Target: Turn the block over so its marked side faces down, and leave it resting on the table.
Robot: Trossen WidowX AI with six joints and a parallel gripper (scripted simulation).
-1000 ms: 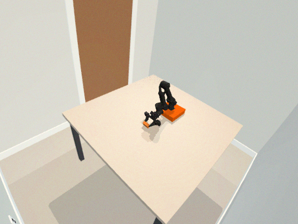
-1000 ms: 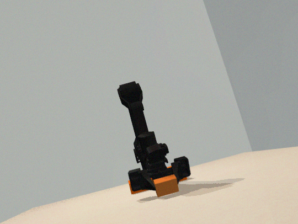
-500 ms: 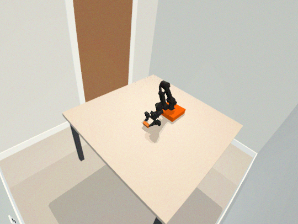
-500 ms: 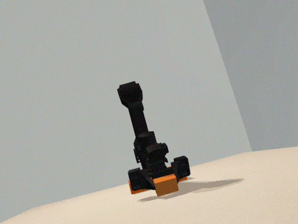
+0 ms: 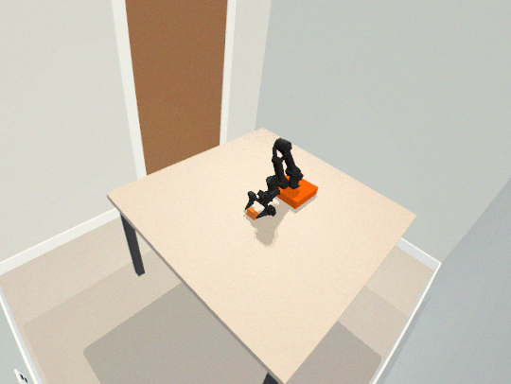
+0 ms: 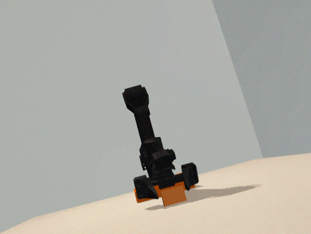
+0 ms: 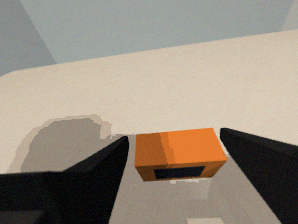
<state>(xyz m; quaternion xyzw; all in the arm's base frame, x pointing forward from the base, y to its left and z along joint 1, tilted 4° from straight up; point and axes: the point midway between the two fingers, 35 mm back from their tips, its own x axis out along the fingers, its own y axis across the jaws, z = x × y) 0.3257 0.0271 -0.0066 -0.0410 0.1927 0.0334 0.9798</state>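
The block lies 2 cm behind my gripper tip and 1 cm below it.
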